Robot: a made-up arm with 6 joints. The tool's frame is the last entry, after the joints. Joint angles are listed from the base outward. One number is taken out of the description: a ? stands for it. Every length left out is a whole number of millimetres.
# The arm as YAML. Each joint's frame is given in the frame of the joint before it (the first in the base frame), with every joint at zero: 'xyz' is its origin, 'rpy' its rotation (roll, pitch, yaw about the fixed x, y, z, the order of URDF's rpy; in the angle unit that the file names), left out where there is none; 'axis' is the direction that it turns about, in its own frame. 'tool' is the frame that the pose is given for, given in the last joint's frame.
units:
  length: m
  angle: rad
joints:
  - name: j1
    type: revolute
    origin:
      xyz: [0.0, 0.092, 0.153]
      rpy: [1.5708, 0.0, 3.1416]
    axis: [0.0, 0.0, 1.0]
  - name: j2
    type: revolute
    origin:
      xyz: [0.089, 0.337, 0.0]
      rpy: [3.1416, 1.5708, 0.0]
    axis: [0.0, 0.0, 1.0]
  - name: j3
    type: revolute
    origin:
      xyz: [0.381, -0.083, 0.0]
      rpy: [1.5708, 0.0, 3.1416]
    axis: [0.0, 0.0, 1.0]
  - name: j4
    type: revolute
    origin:
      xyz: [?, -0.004, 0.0]
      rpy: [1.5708, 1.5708, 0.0]
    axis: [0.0, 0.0, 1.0]
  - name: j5
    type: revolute
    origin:
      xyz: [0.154, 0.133, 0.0]
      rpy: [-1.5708, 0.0, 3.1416]
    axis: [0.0, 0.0, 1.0]
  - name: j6
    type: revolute
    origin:
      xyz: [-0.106, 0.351, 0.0]
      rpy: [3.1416, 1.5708, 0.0]
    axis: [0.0, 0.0, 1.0]
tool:
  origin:
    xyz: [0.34, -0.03, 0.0]
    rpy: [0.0, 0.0, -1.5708]
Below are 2 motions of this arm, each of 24 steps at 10 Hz.
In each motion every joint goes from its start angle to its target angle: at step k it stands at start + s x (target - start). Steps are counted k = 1, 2, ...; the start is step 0. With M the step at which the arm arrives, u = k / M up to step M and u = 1 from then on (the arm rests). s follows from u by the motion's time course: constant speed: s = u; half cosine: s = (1 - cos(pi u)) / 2; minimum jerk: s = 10 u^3 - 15 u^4 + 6 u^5.
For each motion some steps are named. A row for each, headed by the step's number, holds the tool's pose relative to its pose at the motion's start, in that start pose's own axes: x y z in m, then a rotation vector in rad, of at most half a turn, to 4 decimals.
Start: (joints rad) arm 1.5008 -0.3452 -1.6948 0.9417 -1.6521 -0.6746
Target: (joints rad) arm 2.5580 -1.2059 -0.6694 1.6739 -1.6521 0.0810
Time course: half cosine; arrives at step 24
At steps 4, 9, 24:
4: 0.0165 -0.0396 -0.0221 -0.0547 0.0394 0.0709
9: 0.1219 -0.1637 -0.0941 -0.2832 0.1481 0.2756
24: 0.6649 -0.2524 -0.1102 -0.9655 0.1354 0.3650

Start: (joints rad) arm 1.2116 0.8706 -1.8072 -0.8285 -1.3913 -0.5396
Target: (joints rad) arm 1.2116 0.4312 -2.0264 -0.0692 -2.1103 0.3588
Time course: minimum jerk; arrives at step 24
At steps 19, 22, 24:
19: -0.2380 -0.0869 -0.3007 -0.0420 1.0842 0.1753
22: -0.2588 -0.0964 -0.3013 -0.0117 1.1485 0.1762
24: -0.2606 -0.0972 -0.3013 -0.0089 1.1539 0.1761

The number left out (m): 0.305
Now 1 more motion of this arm.
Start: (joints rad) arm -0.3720 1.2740 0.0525 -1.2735 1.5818 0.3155
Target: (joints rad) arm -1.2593 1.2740 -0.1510 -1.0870 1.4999 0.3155
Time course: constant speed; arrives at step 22
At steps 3, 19, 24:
3: 0.0124 -0.0091 0.0210 0.1163 0.1062 0.0236
19: 0.1039 -0.1012 0.1270 0.7754 0.6198 0.1712
24: 0.1269 -0.1283 0.1417 0.9065 0.7050 0.2014

